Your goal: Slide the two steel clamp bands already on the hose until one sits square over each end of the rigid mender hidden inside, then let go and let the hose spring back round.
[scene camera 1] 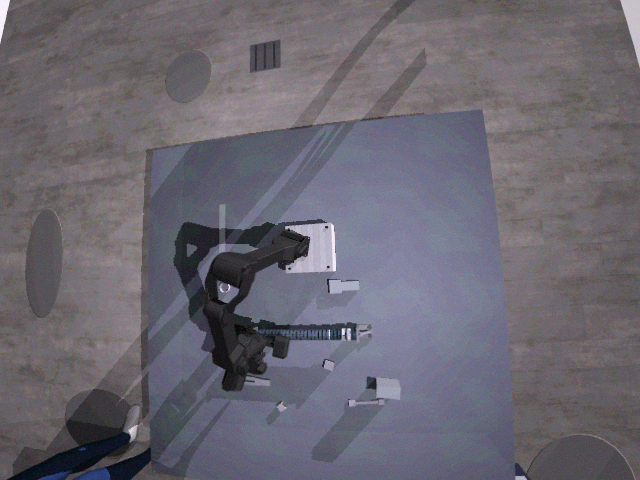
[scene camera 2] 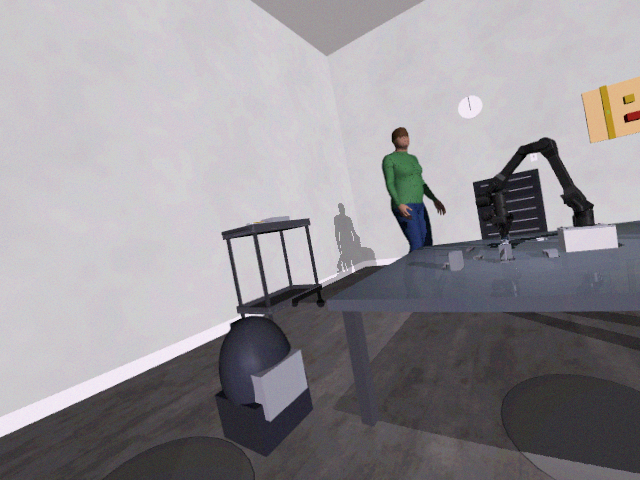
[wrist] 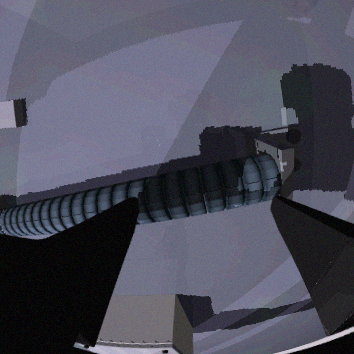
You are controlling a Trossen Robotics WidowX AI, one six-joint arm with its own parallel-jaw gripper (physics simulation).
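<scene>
The ribbed blue-grey hose (scene camera 1: 310, 333) (wrist: 190, 192) lies straight, its right end at a grey end stand (scene camera 1: 364, 331) (scene camera 2: 505, 252) in scene camera 1. Two bright steel bands (scene camera 1: 343, 334) (scene camera 1: 349, 334) sit close together near that end. The hose's other end is hidden under the arm there; the wrist view shows one hose end against a grey holder (wrist: 286, 162). No band can be clearly made out in the wrist view. My gripper (wrist: 206, 203) is open and empty, its fingertips spread along the hose and seeming just above or beside it. The rigid mender is hidden.
The arm stands on a white base block (scene camera 1: 320, 250) (scene camera 2: 589, 238). Around the hose lie a stepped block (scene camera 1: 343, 285), a small block (scene camera 1: 328, 364), a smaller piece (scene camera 1: 280, 406), a box (scene camera 1: 387, 388), a narrow bar (scene camera 1: 366, 402) and a pale piece (scene camera 1: 259, 381). A small ring shows through the arm.
</scene>
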